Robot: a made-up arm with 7 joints. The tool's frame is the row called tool.
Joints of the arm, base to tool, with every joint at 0 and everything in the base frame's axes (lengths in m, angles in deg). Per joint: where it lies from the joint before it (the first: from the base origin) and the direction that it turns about. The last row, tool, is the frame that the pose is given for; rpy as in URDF.
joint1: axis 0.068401 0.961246 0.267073 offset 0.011 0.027 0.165
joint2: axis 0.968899 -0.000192 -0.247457 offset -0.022 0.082 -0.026
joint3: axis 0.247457 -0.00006 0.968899 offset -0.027 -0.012 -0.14
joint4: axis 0.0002 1 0.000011 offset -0.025 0.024 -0.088
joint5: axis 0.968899 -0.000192 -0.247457 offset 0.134 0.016 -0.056
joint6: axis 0.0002 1 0.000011 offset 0.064 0.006 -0.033
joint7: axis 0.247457 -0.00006 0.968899 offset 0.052 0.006 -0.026
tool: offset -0.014 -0.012 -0.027 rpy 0 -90 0
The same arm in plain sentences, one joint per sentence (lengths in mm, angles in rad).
The arm has seven revolute joints in a row. What follows holds with every joint at zero, and every direction is one of the base frame's. The first joint lies 11 mm along +x and 27 mm along +y and 165 mm along +z from the base frame's origin and rotates about the direction (0.068403, 0.961235, 0.26711). The second joint lies 22 mm along -x and 82 mm along +y and 26 mm along -z from the first joint and rotates about the direction (0.968889, -0.0002, -0.247497). The third joint lies 27 mm along -x and 12 mm along -y and 140 mm along -z from the second joint and rotates about the direction (0.247497, -0.0001, 0.968889). The fourth joint lies 25 mm along -x and 24 mm along +y and 88 mm along -z from the third joint and rotates about the direction (0.0002, 1, 0). The fifth joint lies 134 mm along +x and 16 mm along +y and 56 mm along -z from the fourth joint and rotates about the direction (0.968889, -0.0002, -0.247497). The sixth joint lies 64 mm along +x and 6 mm along +y and 33 mm along -z from the fifth joint and rotates about the direction (0.0002, 1, 0). The seventh joint lies 52 mm along +x and 6 mm along +y and 26 mm along -z from the sixth joint and rotates about the direction (0.247497, -0.0001, 0.968889). The tool frame, which is the frame that the pose is given for, lies 14 mm along -x and 12 mm along -y and 27 mm along -z from the seventh joint; its axes are the base frame's turned by roll 0, pitch -1.5708 and yaw 0 rad (as in URDF: about the fixed x, then y, then z).
